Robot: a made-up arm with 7 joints.
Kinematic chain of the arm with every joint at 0, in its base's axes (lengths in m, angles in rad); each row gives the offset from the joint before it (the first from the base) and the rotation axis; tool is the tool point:
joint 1: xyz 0 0 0.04 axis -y
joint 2: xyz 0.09 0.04 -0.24 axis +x
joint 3: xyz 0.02 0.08 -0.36 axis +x
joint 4: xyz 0 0 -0.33 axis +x
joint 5: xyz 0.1 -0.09 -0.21 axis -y
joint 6: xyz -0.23 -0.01 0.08 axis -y
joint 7: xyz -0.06 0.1 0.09 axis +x
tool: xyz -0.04 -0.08 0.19
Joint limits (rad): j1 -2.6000..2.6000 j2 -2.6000..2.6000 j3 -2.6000..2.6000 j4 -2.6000..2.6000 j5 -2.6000..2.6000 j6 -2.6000..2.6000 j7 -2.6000..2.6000
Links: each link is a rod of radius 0.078 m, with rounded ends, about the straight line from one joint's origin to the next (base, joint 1, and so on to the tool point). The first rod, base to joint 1, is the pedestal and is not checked.
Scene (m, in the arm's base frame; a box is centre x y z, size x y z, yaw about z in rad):
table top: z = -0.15
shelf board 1: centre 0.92 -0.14 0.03 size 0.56 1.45 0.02 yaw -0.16
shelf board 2: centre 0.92 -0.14 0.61 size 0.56 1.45 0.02 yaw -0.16
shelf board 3: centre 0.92 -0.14 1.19 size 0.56 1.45 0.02 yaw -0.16
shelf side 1: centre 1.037 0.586 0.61 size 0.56 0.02 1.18 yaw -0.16
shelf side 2: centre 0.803 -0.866 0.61 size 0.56 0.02 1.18 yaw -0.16
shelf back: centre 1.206 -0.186 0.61 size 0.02 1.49 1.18 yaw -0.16
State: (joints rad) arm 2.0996 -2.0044 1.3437 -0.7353 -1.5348 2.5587 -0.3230
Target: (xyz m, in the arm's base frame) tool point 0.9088 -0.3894 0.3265
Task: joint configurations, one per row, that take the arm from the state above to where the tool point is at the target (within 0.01 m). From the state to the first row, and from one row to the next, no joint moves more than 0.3 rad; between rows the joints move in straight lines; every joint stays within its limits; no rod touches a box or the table.
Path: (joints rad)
1: 1.9908 -1.8227 1.1823 -0.9822 -1.6182 2.4421 -0.5066
2: 1.8821 -1.6409 1.0210 -1.2290 -1.7015 2.3255 -0.6903
3: 1.7733 -1.4592 0.8596 -1.4759 -1.7849 2.2090 -0.8739
4: 1.6646 -1.2775 0.6983 -1.7227 -1.8682 2.0924 -1.0575

